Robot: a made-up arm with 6 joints.
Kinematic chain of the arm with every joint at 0, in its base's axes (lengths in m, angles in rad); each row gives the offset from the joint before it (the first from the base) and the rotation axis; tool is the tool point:
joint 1: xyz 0 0 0.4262 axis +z
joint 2: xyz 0 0 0 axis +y
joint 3: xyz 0 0 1.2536 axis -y
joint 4: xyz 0 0 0 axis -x
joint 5: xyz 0.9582 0 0 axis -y
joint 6: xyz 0 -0.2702 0 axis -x
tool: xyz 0 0 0
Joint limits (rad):
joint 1: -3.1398..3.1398
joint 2: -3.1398..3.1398
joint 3: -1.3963..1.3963
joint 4: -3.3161..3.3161
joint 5: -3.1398..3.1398
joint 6: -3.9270..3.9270
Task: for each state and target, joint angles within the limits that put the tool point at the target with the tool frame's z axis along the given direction. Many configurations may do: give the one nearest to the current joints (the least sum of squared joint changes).
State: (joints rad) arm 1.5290 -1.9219 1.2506 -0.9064 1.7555 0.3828
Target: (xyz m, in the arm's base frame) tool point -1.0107 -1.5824 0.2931 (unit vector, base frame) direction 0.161 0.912 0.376
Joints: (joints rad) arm 0.9084 -2.1418 0.6212 -0.8604 2.4524 -0.2128
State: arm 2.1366 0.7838 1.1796 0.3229 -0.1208 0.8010
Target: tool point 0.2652 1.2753 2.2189 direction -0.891 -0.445 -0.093
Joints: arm 1.5523 0.5125 1.1978 0.4646 0.6125 0.7619
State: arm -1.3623 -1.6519 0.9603 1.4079 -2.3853 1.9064
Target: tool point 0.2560 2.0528 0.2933 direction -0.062 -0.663 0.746
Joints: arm -1.6874 -1.9875 0.4940 1.6277 -2.3839 1.6705
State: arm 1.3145 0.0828 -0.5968 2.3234 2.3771 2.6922
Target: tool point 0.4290 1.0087 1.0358 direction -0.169 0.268 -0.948
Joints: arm 1.0143 0.2503 -0.6309 2.2443 2.1470 2.9297
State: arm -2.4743 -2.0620 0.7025 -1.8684 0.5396 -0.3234
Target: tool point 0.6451 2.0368 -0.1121 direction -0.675 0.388 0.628
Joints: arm -1.7792 -1.9717 1.3963 -2.4599 -0.0942 0.1562
